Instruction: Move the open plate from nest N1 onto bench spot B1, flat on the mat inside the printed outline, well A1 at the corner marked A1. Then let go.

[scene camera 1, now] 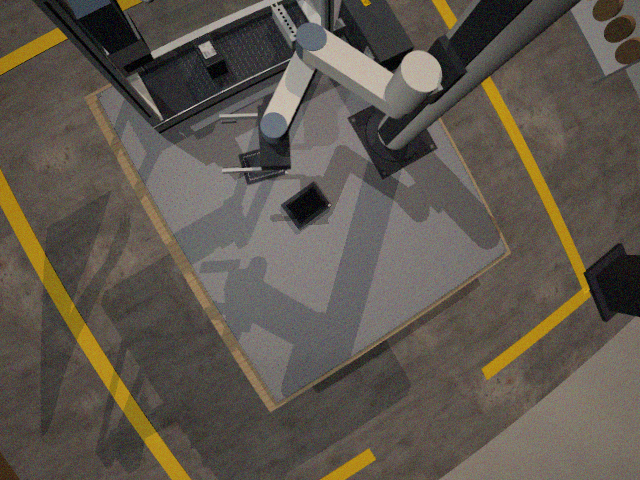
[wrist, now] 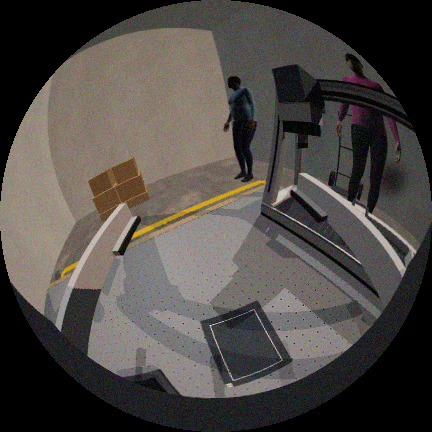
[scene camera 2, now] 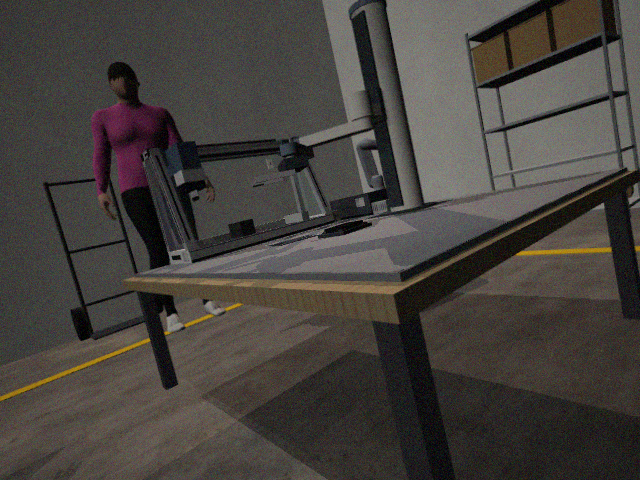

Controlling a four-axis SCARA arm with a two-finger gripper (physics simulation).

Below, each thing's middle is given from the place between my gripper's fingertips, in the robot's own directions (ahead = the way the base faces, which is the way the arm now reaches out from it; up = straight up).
My gripper is now 10 cm past the dark mat with printed outline (wrist: 244, 345), 3 cm to the right of it and 25 cm above it.
